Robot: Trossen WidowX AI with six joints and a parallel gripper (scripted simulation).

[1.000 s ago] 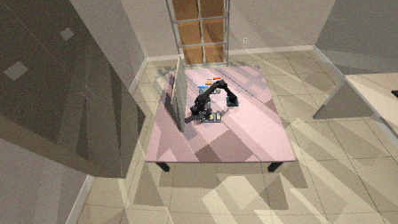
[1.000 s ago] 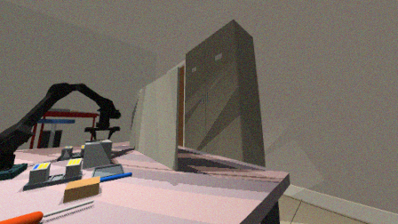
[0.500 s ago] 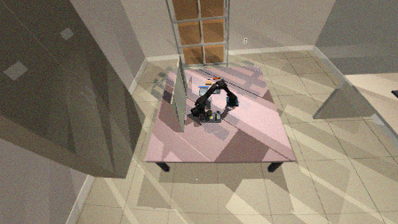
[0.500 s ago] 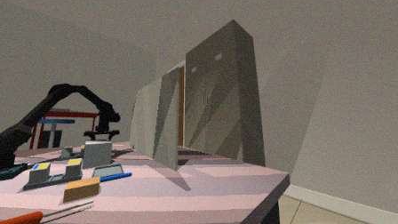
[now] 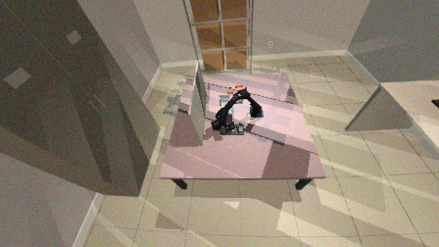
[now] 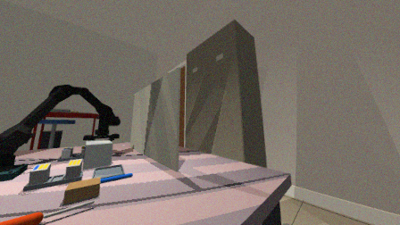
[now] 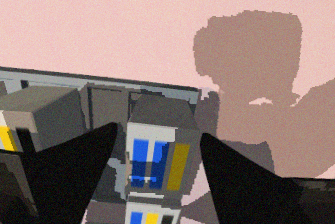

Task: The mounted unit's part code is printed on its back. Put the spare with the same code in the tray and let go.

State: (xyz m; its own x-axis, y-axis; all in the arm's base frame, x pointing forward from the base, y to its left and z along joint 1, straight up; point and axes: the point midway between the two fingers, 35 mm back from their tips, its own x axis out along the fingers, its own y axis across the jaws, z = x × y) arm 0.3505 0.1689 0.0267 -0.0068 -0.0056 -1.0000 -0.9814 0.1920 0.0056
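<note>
The grey spare block lies 20 mm above my gripper tip. Also, from my gripper tip: grey tray (60 mm behind, 410 mm to the right, 10 mm below); grey upright panel (180 mm ahead, 250 mm to the right, 210 mm above); brown block (150 mm behind, 530 mm to the right).
</note>
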